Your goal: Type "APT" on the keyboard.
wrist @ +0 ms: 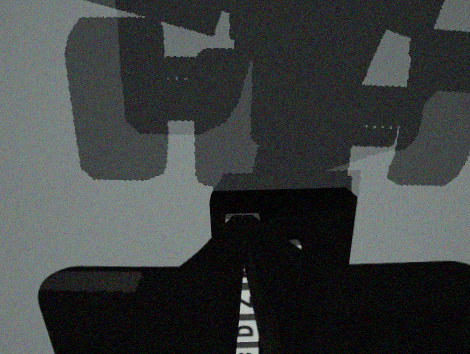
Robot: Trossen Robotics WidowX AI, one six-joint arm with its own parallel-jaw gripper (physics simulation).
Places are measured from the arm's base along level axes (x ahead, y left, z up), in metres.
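Pixels of known places: gripper, fingertip midpoint: point(242, 225).
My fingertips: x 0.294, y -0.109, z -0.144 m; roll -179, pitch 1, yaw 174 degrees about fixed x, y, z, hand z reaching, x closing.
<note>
Behind a point stands the place of what it marks.
The black keyboard point(320, 212) @(y -0.109, x 0.259, z -0.150 m) lies under my gripper in the wrist view, its far end showing beyond the fingertips. My gripper point(242, 225) @(y -0.109, x 0.294, z -0.144 m) is shut and empty, its dark fingers covering most of the keyboard. The tips hide most of a light key point(242, 216) near the keyboard's far end, and its letter does not show. A sliver of another key point(298, 244) @(y -0.096, x 0.270, z -0.145 m) shows to the right of the tips. Through the narrow slit between the fingers, a white key with the letter D point(245, 332) @(y -0.047, x 0.298, z -0.145 m) shows. The letters A, P and T cannot be made out. Whether the tips touch a key cannot be told.
The grey table top point(130, 225) @(y -0.104, x 0.351, z -0.162 m) surrounds the keyboard's far end. Dark, overlapping shadows of the arm and gripper fall across the table beyond the keyboard. The wide black finger bodies fill the lower left and lower right of the view.
</note>
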